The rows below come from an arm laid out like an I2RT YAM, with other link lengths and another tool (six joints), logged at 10 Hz.
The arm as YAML. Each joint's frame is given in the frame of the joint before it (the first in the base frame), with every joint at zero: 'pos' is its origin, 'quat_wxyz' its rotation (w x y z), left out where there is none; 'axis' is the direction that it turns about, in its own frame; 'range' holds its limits. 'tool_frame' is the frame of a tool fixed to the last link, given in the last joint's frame.
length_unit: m
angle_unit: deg
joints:
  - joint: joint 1
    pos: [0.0, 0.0, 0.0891]
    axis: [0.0, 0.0, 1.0]
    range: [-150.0, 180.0]
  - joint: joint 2
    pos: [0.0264, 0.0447, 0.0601]
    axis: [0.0, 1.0, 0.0]
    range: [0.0, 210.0]
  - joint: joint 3
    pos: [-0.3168, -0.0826, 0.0]
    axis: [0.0, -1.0, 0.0]
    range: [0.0, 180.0]
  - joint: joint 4
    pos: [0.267, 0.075, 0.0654]
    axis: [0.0, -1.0, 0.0]
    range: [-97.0, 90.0]
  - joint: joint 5
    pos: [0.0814, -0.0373, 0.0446]
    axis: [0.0, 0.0, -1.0]
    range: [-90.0, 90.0]
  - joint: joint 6
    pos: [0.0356, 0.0, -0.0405]
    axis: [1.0, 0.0, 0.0]
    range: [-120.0, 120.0]
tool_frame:
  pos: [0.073, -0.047, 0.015]
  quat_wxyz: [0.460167, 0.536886, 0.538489, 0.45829]
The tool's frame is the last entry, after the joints.
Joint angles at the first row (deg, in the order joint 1, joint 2, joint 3, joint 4, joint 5, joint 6):
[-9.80 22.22 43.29 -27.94 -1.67 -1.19]
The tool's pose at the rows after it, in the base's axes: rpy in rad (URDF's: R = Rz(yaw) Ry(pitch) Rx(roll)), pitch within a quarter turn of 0, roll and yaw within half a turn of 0; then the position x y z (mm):
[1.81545, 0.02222, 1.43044, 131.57, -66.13, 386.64]
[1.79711, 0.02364, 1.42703, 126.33, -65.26, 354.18]
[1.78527, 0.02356, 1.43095, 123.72, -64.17, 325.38]
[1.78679, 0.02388, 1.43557, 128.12, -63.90, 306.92]
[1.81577, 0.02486, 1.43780, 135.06, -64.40, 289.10]
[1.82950, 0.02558, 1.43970, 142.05, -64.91, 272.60]
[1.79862, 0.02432, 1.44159, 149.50, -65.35, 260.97]
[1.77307, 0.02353, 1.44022, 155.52, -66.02, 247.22]
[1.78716, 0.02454, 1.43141, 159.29, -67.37, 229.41]
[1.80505, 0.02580, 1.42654, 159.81, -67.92, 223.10]
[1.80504, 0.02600, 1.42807, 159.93, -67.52, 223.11]
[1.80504, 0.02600, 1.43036, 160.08, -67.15, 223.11]
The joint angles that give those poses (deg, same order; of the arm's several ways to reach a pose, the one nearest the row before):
[-7.95 14.85 34.89 -25.06 0.21 -1.06]
[-6.91 8.71 28.05 -23.31 1.42 -1.06]
[-6.11 3.16 22.37 -22.50 1.98 -1.04]
[-5.58 1.17 18.61 -20.82 2.24 -1.04]
[-5.56 1.06 15.68 -19.66 2.18 -1.04]
[-5.56 1.02 12.45 -17.26 2.09 -1.06]
[-5.56 0.99 8.49 -11.55 1.94 -1.06]
[-5.56 0.91 4.40 -6.09 1.98 -1.06]
[-5.56 0.89 1.13 -3.64 2.50 -1.06]
[-5.50 0.88 0.49 -4.03 2.88 -1.06]
[-5.26 0.89 0.49 -4.03 3.03 -1.06]
[-5.12 0.88 0.49 -4.04 3.03 -1.06]

